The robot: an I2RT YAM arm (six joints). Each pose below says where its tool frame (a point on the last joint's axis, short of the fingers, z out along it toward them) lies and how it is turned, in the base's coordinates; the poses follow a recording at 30 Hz.
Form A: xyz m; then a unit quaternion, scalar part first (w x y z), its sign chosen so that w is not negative.
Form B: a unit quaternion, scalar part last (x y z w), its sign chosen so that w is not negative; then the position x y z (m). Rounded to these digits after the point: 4 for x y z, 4 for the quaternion.
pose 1, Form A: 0.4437 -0.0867 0.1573 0.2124 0.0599 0.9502 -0.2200
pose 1, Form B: 0.0599 0.9502 -0.2200 0.2124 0.4437 -0.0867 0.1573
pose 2, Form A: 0.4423 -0.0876 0.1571 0.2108 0.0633 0.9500 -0.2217
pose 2, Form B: 0.0633 0.9500 -0.2217 0.2108 0.4423 -0.0876 0.1571
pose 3, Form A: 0.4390 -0.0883 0.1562 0.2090 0.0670 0.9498 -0.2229
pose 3, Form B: 0.0670 0.9498 -0.2229 0.2090 0.4390 -0.0883 0.1562
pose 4, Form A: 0.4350 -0.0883 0.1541 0.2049 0.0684 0.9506 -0.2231
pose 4, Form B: 0.0684 0.9506 -0.2231 0.2049 0.4350 -0.0883 0.1541
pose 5, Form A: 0.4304 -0.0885 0.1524 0.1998 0.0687 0.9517 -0.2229
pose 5, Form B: 0.0687 0.9517 -0.2229 0.1998 0.4304 -0.0885 0.1524
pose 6, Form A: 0.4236 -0.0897 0.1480 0.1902 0.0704 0.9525 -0.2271
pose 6, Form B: 0.0704 0.9525 -0.2271 0.1902 0.4236 -0.0897 0.1480
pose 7, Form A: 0.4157 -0.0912 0.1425 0.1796 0.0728 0.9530 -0.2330
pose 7, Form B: 0.0728 0.9530 -0.2330 0.1796 0.4157 -0.0912 0.1425
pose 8, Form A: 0.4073 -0.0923 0.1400 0.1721 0.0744 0.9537 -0.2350
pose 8, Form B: 0.0744 0.9537 -0.2350 0.1721 0.4073 -0.0923 0.1400
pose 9, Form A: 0.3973 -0.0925 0.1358 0.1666 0.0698 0.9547 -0.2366
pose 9, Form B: 0.0698 0.9547 -0.2366 0.1666 0.3973 -0.0925 0.1358
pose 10, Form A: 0.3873 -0.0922 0.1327 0.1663 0.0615 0.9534 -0.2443
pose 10, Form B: 0.0615 0.9534 -0.2443 0.1663 0.3873 -0.0922 0.1327
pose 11, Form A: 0.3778 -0.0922 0.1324 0.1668 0.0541 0.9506 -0.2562
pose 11, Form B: 0.0541 0.9506 -0.2562 0.1668 0.3778 -0.0922 0.1324
